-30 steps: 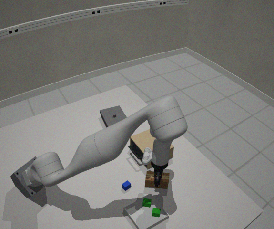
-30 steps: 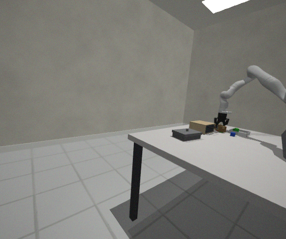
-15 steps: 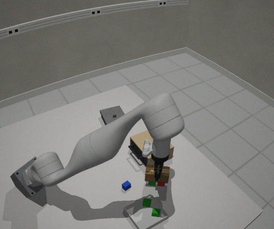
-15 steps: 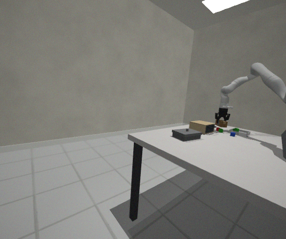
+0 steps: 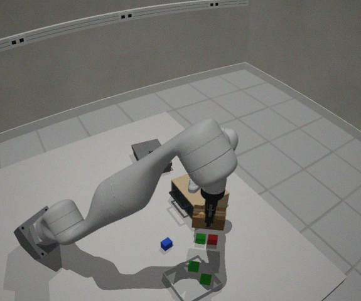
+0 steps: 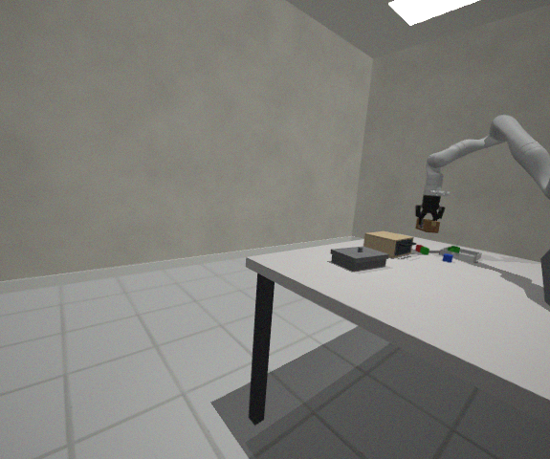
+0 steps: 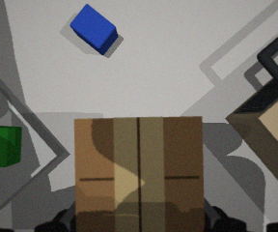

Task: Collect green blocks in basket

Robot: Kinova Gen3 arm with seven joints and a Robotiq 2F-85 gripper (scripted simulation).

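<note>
Now: the red block 130 mm below my hand, 20 mm ahead of it and 10 mm to the right of it. The rest, counted from my hand: grey basket: 150 mm behind, 140 mm below, 90 mm to the right; then blue block: 130 mm below, 120 mm behind, 80 mm to the left; then darker brown wooden box: right at my hand.
</note>
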